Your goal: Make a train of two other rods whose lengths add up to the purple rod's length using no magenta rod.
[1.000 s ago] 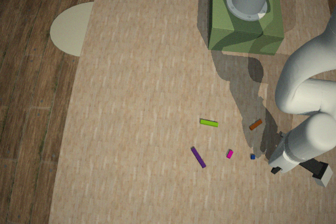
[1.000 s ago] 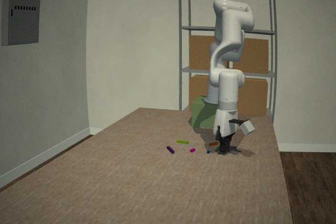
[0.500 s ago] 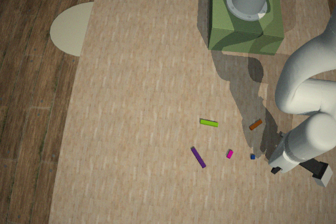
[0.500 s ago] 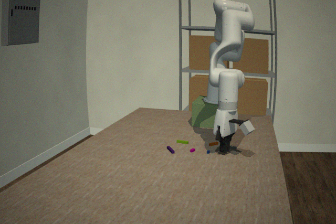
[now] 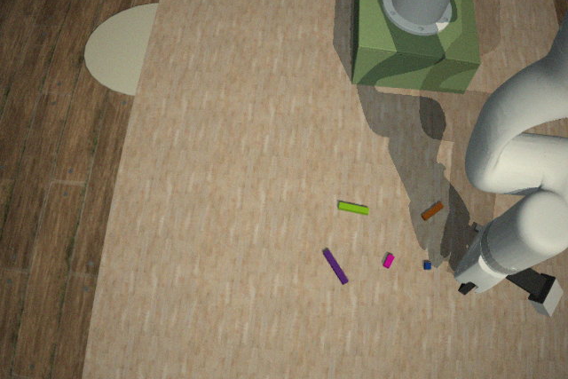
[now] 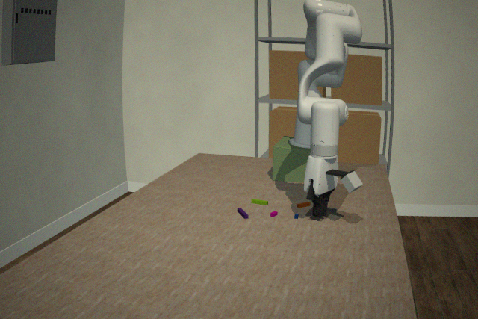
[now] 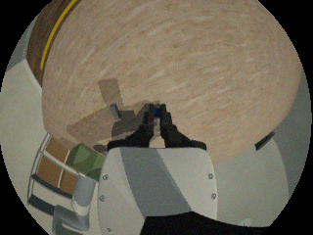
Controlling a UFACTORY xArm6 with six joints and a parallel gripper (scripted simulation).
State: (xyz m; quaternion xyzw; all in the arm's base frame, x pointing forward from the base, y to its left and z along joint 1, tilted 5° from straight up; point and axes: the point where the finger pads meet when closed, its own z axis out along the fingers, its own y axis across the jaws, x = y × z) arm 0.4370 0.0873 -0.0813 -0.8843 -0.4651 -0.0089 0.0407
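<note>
The lime rod lies 190 mm to the right of my hand, 100 mm behind it and 30 mm below it. The rest, counted from my hand: grey rod 70 mm behind, 30 mm to the left, 30 mm below; then magenta rod 130 mm to the right, 30 mm below, 10 mm behind; then orange rod 100 mm behind, 50 mm to the right, 30 mm below.
</note>
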